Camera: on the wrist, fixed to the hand. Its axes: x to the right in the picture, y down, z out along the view.
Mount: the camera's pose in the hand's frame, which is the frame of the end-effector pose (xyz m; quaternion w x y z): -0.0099 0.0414 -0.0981 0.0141 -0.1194 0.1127 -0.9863
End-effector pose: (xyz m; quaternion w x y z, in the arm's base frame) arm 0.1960 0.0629 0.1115 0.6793 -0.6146 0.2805 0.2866
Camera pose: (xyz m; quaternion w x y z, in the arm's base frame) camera 0.1561 -0.0319 0.0823 0.1873 -0.3987 -0.5599 -0.7017
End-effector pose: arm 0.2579 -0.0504 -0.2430 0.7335 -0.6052 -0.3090 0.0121
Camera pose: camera 0.3106 -0.1296 -0.2919 0.0152 -0.2073 0.5201 0.8284
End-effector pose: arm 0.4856 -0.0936 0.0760 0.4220 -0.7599 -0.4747 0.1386
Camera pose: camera 0.5655 -0.1599 0.1015 0.1054 0.3915 -0.7252 -0.5566
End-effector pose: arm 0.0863 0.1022 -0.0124 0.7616 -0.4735 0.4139 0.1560
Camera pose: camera 0.0068 0.0411 -0.0497 0.0614 -0.5235 -0.3940 -0.7530
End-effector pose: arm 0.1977 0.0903 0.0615 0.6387 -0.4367 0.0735 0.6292
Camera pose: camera 0.2045 0.0120 -0.0110 0.5692 -0.2258 -0.4329 -0.6616
